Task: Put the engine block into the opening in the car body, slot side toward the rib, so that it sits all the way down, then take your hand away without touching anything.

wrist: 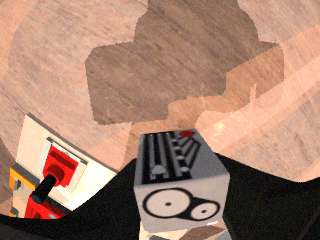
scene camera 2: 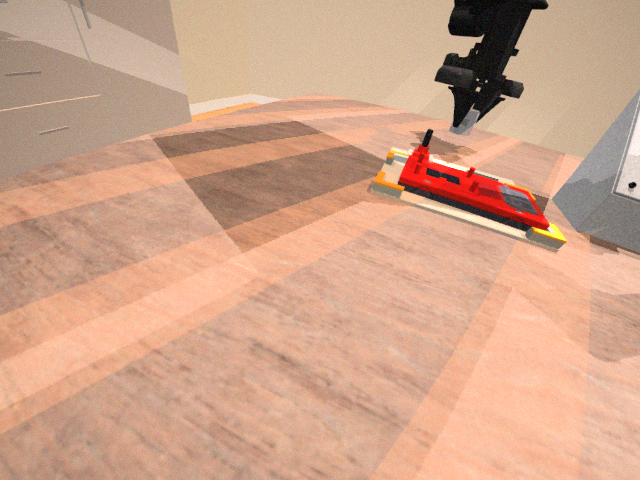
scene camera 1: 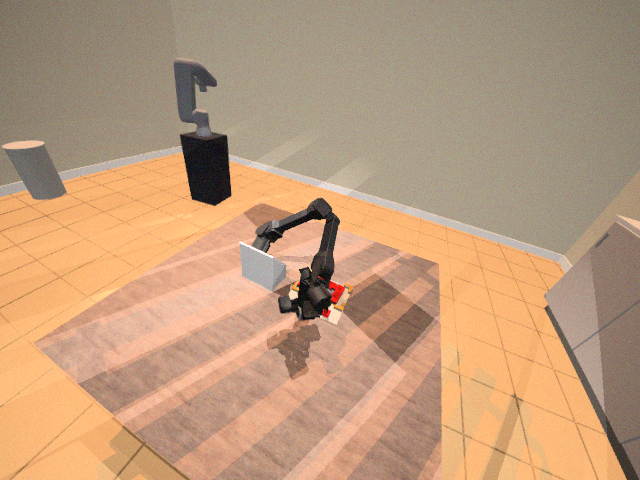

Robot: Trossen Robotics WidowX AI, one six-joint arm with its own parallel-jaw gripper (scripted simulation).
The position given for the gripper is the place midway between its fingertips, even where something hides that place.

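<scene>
Scene camera 2 shows the gripper point(scene camera 2: 461, 127) along with a red car body point(scene camera 2: 511, 206). In the wrist view, the gripper point(wrist: 172, 161) holds an engine block point(wrist: 179, 180), and the red car body point(wrist: 50, 209) is visible there too.
</scene>
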